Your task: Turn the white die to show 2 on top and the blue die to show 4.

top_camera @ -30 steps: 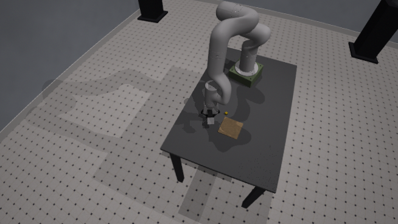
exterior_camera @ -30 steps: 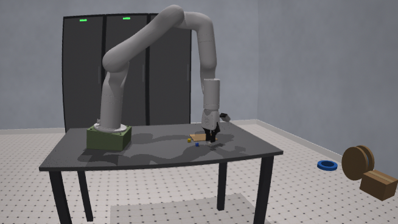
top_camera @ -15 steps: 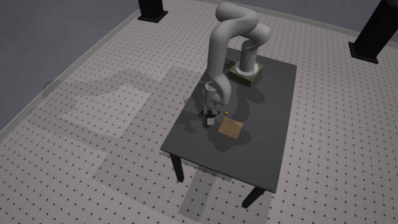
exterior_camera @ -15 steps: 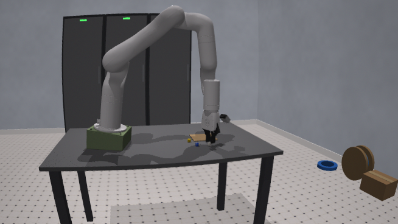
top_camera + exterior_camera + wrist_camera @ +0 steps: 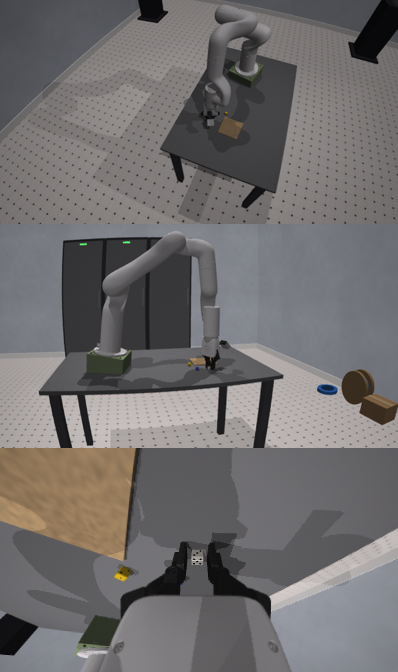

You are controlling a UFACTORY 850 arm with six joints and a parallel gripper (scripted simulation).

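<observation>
Now: hand 10 mm past the white die and 20 mm above it. Also, from my hand: blue die (70 mm behind, 10 mm to the left, 20 mm below); then yellow die (90 mm behind, 90 mm to the left, 20 mm below); then tan mat (10 mm ahead, 160 mm to the left, 20 mm below).
</observation>
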